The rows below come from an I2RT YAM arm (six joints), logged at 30 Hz.
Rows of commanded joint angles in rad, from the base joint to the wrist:
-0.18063 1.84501 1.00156 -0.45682 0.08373 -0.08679
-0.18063 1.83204 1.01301 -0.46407 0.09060 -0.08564
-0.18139 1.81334 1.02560 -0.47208 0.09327 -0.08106
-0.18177 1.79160 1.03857 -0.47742 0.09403 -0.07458
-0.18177 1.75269 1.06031 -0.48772 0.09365 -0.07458
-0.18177 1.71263 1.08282 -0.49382 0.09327 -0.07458
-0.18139 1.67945 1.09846 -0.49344 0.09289 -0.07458
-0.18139 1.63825 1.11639 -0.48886 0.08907 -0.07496
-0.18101 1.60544 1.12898 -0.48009 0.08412 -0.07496
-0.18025 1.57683 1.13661 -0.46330 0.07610 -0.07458
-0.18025 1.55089 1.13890 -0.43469 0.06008 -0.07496
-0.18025 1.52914 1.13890 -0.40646 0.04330 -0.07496
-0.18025 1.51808 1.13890 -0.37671 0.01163 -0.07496
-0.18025 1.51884 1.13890 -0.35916 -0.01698 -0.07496
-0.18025 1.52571 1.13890 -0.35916 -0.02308 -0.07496
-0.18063 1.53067 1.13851 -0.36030 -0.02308 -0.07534
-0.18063 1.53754 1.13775 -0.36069 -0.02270 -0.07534
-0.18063 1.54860 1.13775 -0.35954 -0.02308 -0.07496
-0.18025 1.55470 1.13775 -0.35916 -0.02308 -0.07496
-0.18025 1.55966 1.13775 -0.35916 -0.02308 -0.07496
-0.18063 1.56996 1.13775 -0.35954 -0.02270 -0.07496
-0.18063 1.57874 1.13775 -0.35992 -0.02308 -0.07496
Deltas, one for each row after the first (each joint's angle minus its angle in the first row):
0.00000 -0.01297 0.01145 -0.00725 0.00687 0.00115
-0.00076 -0.03167 0.02404 -0.01526 0.00954 0.00573
-0.00114 -0.05341 0.03701 -0.02060 0.01030 0.01221
-0.00114 -0.09232 0.05875 -0.03090 0.00992 0.01221
-0.00114 -0.13238 0.08126 -0.03700 0.00954 0.01221
-0.00076 -0.16556 0.09690 -0.03662 0.00916 0.01221
-0.00076 -0.20676 0.11483 -0.03204 0.00534 0.01183
-0.00038 -0.23957 0.12742 -0.02327 0.00039 0.01183
0.00038 -0.26818 0.13505 -0.00648 -0.00763 0.01221
0.00038 -0.29412 0.13734 0.02213 -0.02365 0.01183
0.00038 -0.31587 0.13734 0.05036 -0.04043 0.01183
0.00038 -0.32693 0.13734 0.08011 -0.07210 0.01183
0.00038 -0.32617 0.13734 0.09766 -0.10071 0.01183
0.00038 -0.31930 0.13734 0.09766 -0.10681 0.01183
0.00000 -0.31434 0.13695 0.09652 -0.10681 0.01145
0.00000 -0.30747 0.13619 0.09613 -0.10643 0.01145
0.00000 -0.29641 0.13619 0.09728 -0.10681 0.01183
0.00038 -0.29031 0.13619 0.09766 -0.10681 0.01183
0.00038 -0.28535 0.13619 0.09766 -0.10681 0.01183
0.00000 -0.27505 0.13619 0.09728 -0.10643 0.01183
0.00000 -0.26627 0.13619 0.09690 -0.10681 0.01183

